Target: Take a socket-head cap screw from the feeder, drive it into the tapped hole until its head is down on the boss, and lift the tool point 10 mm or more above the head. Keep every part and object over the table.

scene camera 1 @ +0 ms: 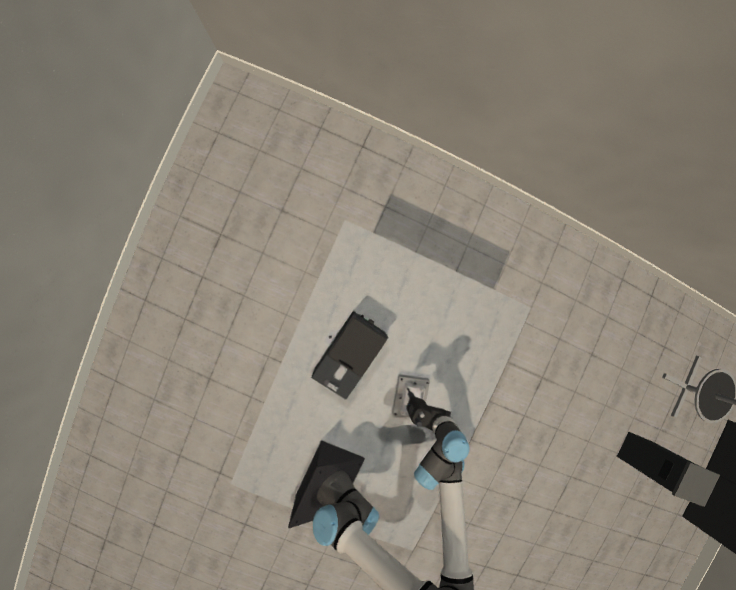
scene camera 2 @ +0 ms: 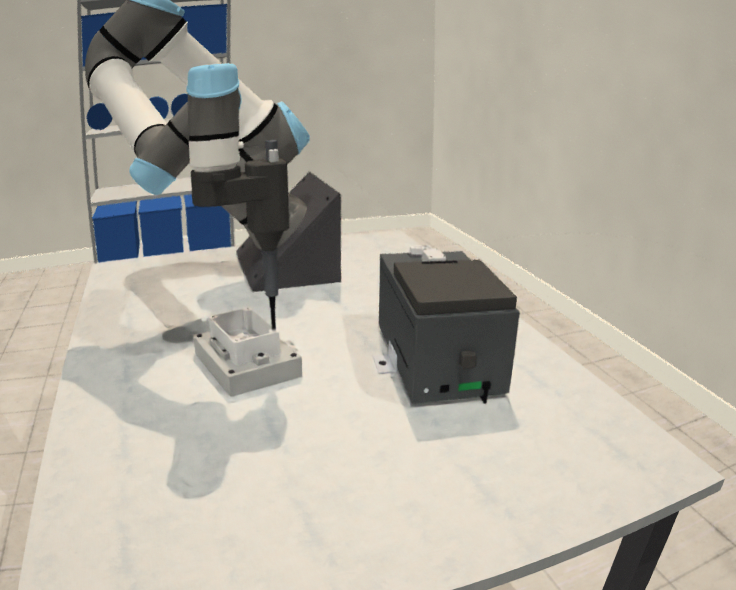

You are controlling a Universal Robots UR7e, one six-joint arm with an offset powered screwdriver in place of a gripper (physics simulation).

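Observation:
The black screw feeder (scene camera 1: pixel 359 344) (scene camera 2: pixel 454 350) stands on the table. A pale open-topped box-shaped part (scene camera 2: pixel 256 349) sits on a grey base plate (scene camera 1: pixel 398 402) (scene camera 2: pixel 265 376) beside the feeder. My screwdriver (scene camera 1: pixel 409 390) (scene camera 2: pixel 273 327) points down in scene camera 2. Its thin black bit ends at the rim of the pale part, by the corner nearest the feeder. The lower end of the bit may be hidden behind that rim. Whether a screw is on the bit, and whether the bit touches anything, I cannot tell. The tapped hole and boss under the bit cannot be made out.
A dark angled mount (scene camera 1: pixel 325 464) (scene camera 2: pixel 316 251) carries the arm base at the table's far end in scene camera 2. The arm bends above the table (scene camera 1: pixel 368 258) (scene camera 2: pixel 368 491). A shelf unit (scene camera 2: pixel 84 153) with blue bins stands behind the table. Arm shadows fall around the base plate.

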